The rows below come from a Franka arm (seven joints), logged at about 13 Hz.
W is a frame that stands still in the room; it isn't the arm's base.
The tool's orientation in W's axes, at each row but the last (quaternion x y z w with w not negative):
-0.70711 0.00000 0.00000 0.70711
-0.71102 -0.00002 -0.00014 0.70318
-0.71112 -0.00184 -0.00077 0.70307
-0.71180 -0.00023 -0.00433 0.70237
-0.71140 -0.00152 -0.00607 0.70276
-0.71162 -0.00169 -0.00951 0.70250
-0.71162 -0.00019 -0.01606 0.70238
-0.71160 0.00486 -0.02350 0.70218
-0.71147 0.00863 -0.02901 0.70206
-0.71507 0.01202 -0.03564 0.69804
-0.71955 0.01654 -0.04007 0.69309
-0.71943 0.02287 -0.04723 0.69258
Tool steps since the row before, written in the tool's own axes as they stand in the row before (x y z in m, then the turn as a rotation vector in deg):
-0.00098 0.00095 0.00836 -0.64 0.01 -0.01
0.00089 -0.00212 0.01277 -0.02 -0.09 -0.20
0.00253 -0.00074 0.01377 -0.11 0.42 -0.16
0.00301 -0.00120 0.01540 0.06 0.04 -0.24
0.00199 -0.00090 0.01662 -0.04 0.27 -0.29
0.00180 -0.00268 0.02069 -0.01 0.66 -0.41
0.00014 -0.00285 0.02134 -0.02 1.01 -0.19
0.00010 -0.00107 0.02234 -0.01 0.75 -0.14
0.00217 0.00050 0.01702 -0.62 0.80 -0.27
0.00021 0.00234 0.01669 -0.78 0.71 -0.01
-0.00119 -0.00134 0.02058 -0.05 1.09 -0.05
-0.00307 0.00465 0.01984 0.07 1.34 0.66
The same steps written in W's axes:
-0.00098 0.00836 -0.00095 -0.64 -0.01 -0.01
0.00089 0.01279 0.00198 -0.02 -0.20 0.09
0.00251 0.01378 0.00059 -0.11 -0.16 -0.42
0.00309 0.01540 0.00101 0.06 -0.24 -0.04
0.00209 0.01662 0.00072 -0.04 -0.29 -0.27
0.00199 0.02070 0.00244 0.00 -0.42 -0.65
0.00056 0.02137 0.00258 0.00 -0.20 -1.01
0.00097 0.02233 0.00079 0.00 -0.15 -0.75
0.00309 0.01687 -0.00065 -0.61 -0.25 -0.81
0.00142 0.01657 -0.00271 -0.76 0.02 -0.74
0.00043 0.02065 0.00056 -0.02 -0.09 -1.09
-0.00093 0.01985 -0.00547 0.18 0.60 -1.36

